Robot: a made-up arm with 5 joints.
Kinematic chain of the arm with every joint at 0, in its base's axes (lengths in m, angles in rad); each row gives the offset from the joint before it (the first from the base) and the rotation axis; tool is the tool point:
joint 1: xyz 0 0 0.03 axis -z
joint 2: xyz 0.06 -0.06 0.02 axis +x
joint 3: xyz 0 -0.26 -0.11 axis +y
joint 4: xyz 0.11 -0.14 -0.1 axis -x
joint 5: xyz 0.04 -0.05 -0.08 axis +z
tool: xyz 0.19 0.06 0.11
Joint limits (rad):
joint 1: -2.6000..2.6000
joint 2: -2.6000..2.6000
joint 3: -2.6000..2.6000
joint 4: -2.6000..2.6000
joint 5: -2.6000..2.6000
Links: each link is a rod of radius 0.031 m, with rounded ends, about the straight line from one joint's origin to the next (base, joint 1, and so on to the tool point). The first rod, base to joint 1, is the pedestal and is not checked.
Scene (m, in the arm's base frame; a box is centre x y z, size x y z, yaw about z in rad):
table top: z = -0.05
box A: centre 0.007 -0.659 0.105 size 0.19 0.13 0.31 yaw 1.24
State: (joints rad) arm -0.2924 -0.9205 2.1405 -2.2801 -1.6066
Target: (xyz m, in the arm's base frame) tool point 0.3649 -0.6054 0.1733
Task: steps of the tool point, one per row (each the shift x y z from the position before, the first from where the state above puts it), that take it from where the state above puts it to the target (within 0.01 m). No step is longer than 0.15 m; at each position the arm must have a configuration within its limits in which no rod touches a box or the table.
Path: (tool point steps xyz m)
1: 0.0784 -0.0399 -0.0349
2: 0.0946 -0.0192 -0.0216
3: 0.1004 0.0068 -0.0080
4: 0.0949 0.0333 0.0047
5: 0.0224 -0.0770 0.0036
6: 0.0411 -0.0637 0.0156
7: 0.0604 -0.0420 0.0170
8: 0.0741 -0.0151 0.0070

